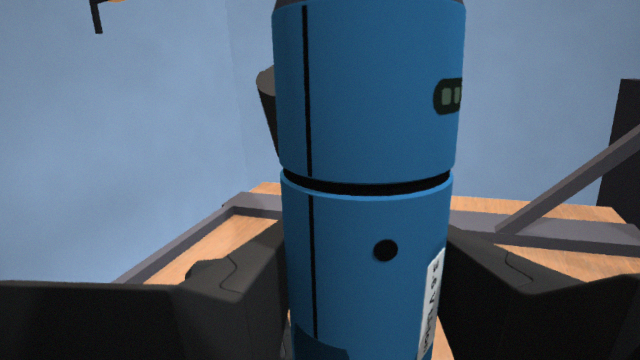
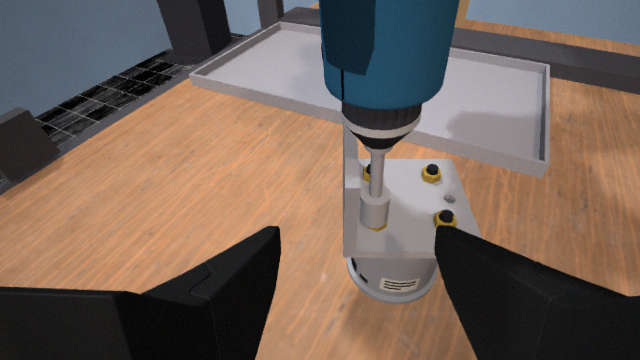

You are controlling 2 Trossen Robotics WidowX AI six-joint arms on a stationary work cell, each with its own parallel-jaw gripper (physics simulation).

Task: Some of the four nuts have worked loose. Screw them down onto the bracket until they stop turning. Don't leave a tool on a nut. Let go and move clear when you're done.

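Frame: origin at the left arm's base, x ahead, y left, z up, level; metres.
Where they show: left gripper, fingertip midpoint: (image 1: pixel 356 230); right gripper, fingertip midpoint: (image 2: pixel 357 238).
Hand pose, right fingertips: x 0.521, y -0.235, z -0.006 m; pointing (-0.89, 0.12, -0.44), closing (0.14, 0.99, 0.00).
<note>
After its pixels a point has its place.
My left gripper (image 1: pixel 356 230) {z 0.120, x 0.507, y -0.230 m} is shut on a blue power screwdriver (image 1: pixel 367 125) {z 0.162, x 0.468, y -0.219 m} (image 2: pixel 387 55) {z 0.050, x 0.504, y -0.226 m}, held upright. Its grey socket (image 2: pixel 375 210) {z -0.030, x 0.490, y -0.219 m} covers most of the near left nut (image 2: pixel 378 227) {z -0.044, x 0.490, y -0.216 m} on the bracket (image 2: pixel 410 240) {z -0.050, x 0.496, y -0.201 m}; the contact is hidden. The near right nut (image 2: pixel 445 218) {z -0.042, x 0.491, y -0.182 m} and far right nut (image 2: pixel 431 173) {z -0.044, x 0.457, y -0.176 m} show with black stud ends poking out. The far left nut (image 2: pixel 367 173) {z -0.044, x 0.450, y -0.213 m} is mostly hidden behind the socket's shaft. The bracket rests on a round grey base (image 2: pixel 395 280) {z -0.090, x 0.496, y -0.203 m}. My right gripper (image 2: pixel 357 238) {z -0.006, x 0.521, y -0.235 m} is open and empty, its fingertips in front of the bracket, one either side.
A grey tray (image 2: pixel 500 100) {z -0.112, x 0.282, y -0.011 m} lies on the wooden table (image 2: pixel 200 175) {z -0.116, x 0.355, y -0.345 m} behind the bracket. The bracket's upright wall (image 2: pixel 351 215) {z -0.022, x 0.498, y -0.232 m} stands at its left, close beside the socket. Dark frame bars (image 1: pixel 550 231) {z -0.096, x 0.769, y -0.642 m} run along the table edge.
</note>
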